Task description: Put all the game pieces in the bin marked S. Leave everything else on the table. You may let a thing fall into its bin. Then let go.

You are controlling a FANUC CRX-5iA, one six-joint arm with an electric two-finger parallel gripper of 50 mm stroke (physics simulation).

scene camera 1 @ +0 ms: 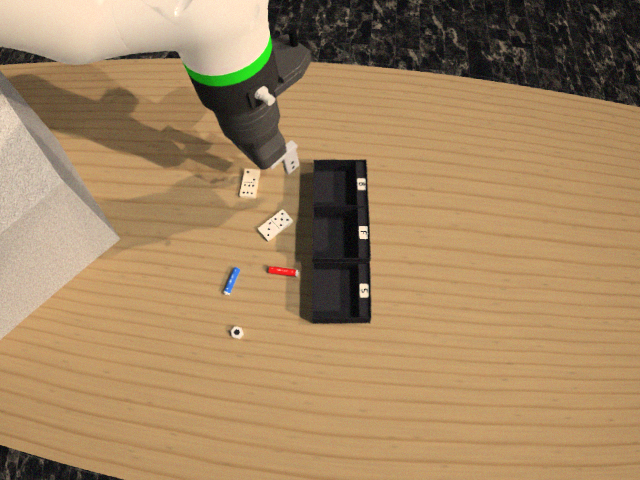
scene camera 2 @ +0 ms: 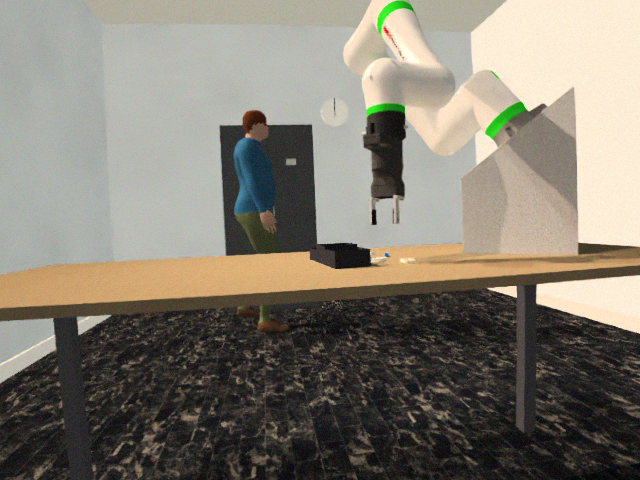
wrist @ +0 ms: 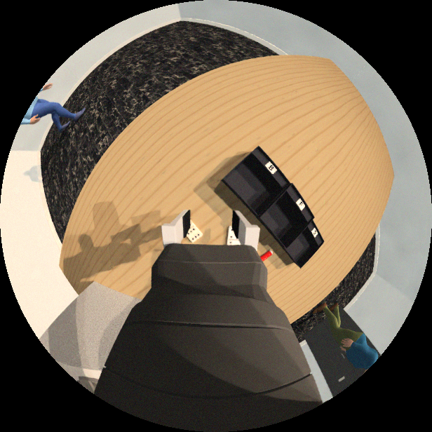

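Seen in the pictures: gripper, fingertip midpoint: point(scene camera 1: 279, 156) point(scene camera 2: 384, 224); arm's base at its link origin: point(scene camera 2: 523, 140).
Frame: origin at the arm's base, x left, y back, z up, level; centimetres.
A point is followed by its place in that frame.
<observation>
A white domino point(scene camera 1: 249, 182) @(x 14.0, y -41.0, z -30.8 cm) point(scene camera 2: 408, 260) @(x 16.3, y -41.8, z -30.8 cm) point(wrist: 193, 231) with black dots lies flat on the table. A second white domino point(scene camera 1: 275, 225) @(x 7.1, y -46.6, z -30.8 cm) point(wrist: 232, 235) lies flat and slanted between it and the red battery; the gripper's finger partly covers it in the wrist view. The bin marked S point(scene camera 1: 333, 294) @(x -2.7, y -57.1, z -30.8 cm) point(wrist: 300, 250) is the end compartment of the black three-part bin block, and no object shows inside it in scene camera 1. My gripper point(scene camera 2: 385, 217) @(x 14.5, y -46.7, z -22.2 cm) point(wrist: 210, 218) is open and empty, pointing down high above the table on the dominoes' side of the bins.
A red battery point(scene camera 1: 282, 271) @(x -0.3, y -49.1, z -30.5 cm) point(wrist: 266, 256) lies near bin S. A blue battery point(scene camera 1: 231, 281) @(x -3.0, y -41.6, z -30.6 cm) point(scene camera 2: 386, 254) @(x -0.7, y -42.1, z -30.8 cm) and a white hexagonal nut point(scene camera 1: 241, 333) @(x -10.5, y -44.6, z -30.7 cm) lie farther from the bins. Bins B point(scene camera 1: 330, 187) @(x 14.8, y -54.2, z -30.9 cm) and F point(scene camera 1: 330, 236) @(x 6.4, y -55.4, z -30.8 cm) adjoin S. The grey robot pedestal point(scene camera 1: 46, 222) @(x -2.9, y -16.9, z -15.4 cm) point(scene camera 2: 522, 206) @(x 11.7, y -9.1, z -19.2 cm) stands behind the dominoes.
</observation>
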